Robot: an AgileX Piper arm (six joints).
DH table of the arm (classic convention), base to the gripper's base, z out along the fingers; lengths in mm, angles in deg. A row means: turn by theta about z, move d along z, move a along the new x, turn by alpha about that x. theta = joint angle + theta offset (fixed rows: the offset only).
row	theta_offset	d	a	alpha
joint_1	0	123	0	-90
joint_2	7.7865	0	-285.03	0
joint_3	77.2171	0	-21.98	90
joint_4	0	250.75	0	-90
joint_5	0	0	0	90
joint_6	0	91	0	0
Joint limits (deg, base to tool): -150..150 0..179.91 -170..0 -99.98..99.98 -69.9..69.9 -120..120
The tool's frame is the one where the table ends.
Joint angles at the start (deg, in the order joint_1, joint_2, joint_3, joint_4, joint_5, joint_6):
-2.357, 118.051, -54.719, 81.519, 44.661, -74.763
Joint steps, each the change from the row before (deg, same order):
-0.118, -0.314, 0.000, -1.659, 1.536, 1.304
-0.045, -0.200, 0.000, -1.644, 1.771, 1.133
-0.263, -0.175, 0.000, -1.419, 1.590, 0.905
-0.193, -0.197, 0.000, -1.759, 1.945, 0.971
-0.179, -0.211, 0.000, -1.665, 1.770, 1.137
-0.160, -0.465, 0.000, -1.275, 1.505, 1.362
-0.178, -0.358, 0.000, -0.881, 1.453, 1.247
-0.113, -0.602, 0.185, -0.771, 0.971, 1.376
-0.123, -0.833, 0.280, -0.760, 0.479, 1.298
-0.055, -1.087, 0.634, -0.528, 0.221, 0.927
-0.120, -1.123, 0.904, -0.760, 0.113, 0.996
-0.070, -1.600, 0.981, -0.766, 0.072, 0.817
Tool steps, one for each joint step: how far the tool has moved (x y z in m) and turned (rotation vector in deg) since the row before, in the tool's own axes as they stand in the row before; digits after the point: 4 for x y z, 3 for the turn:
0.0015, 0.0025, -0.0017, -1.123, 1.255, -0.004
0.0021, 0.0027, -0.0010, -1.326, 1.502, -0.101
0.0017, 0.0014, -0.0017, -1.094, 1.207, 0.010
0.0024, 0.0022, -0.0016, -1.330, 1.652, -0.172
0.0023, 0.0020, -0.0016, -1.145, 1.582, 0.073
0.0014, 0.0029, -0.0024, -0.949, 1.099, 0.353
0.0012, 0.0025, -0.0020, -0.986, 0.876, 0.577
0.0014, 0.0029, -0.0023, -0.561, 0.645, 0.692
0.0013, 0.0030, -0.0029, -0.081, 0.357, 0.525
0.0024, 0.0036, -0.0029, 0.055, 0.183, 0.320
0.0039, 0.0028, -0.0029, 0.242, 0.400, 0.493
0.0039, 0.0047, -0.0040, 0.319, 0.176, -0.032

